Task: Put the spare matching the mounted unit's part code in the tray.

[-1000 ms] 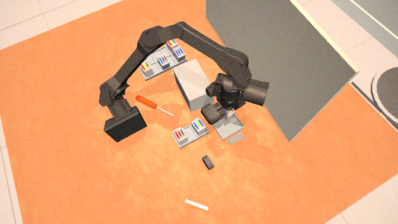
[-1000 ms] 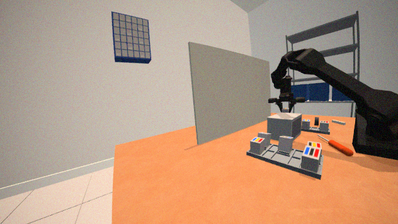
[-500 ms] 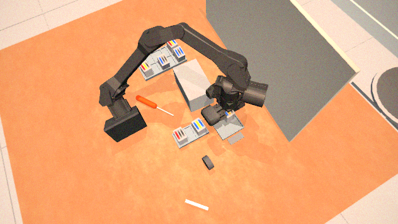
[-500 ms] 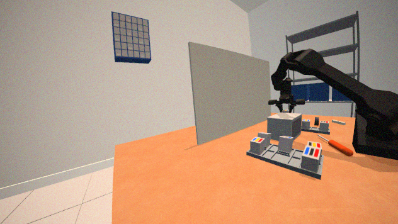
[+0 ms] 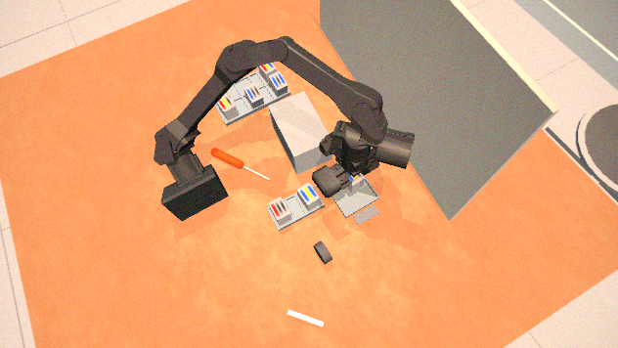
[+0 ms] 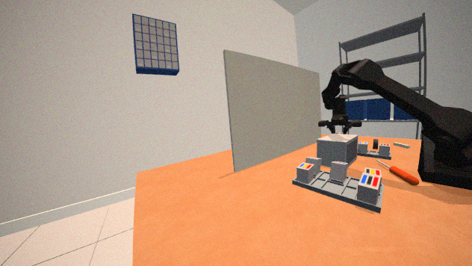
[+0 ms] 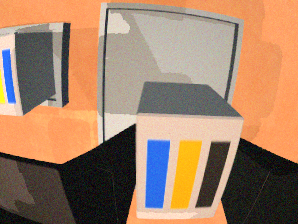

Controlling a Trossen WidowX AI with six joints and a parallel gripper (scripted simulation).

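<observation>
My gripper tip is 50 mm above the grey tray. Round my gripper tip: rack 140 mm behind, 20 mm to the left, 40 mm below; then black tape roll 140 mm behind, 110 mm to the right, 30 mm below; then grey box 40 mm behind, 190 mm to the left.
</observation>
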